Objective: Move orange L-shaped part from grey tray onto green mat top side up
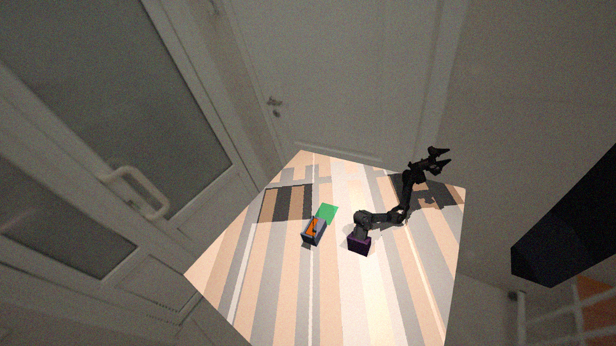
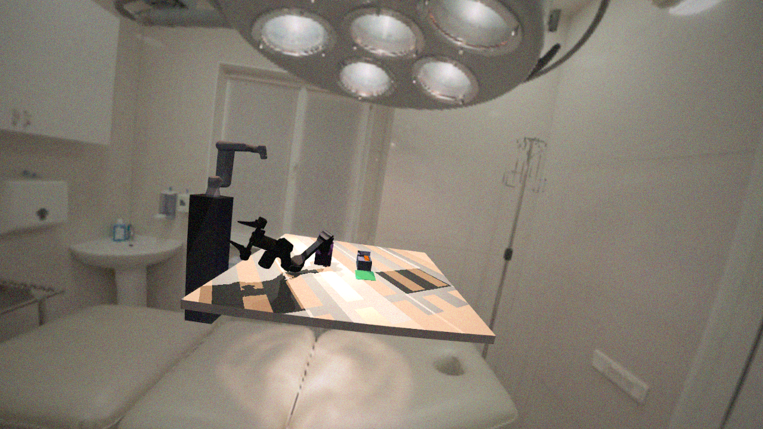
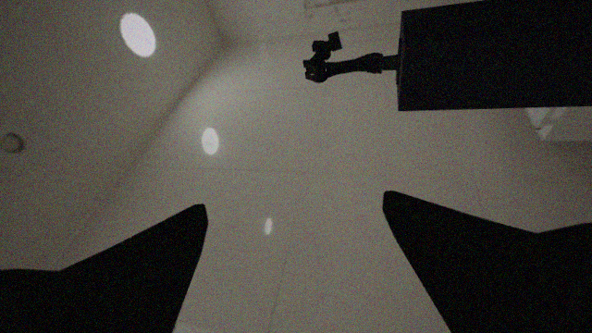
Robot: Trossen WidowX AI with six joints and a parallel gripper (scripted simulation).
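The orange L-shaped part is 630 mm to the left of my gripper tip, 560 mm ahead of it and 240 mm below it. The rest, counted from my gripper tip: green mat: 580 mm ahead, 460 mm to the left, 300 mm below.
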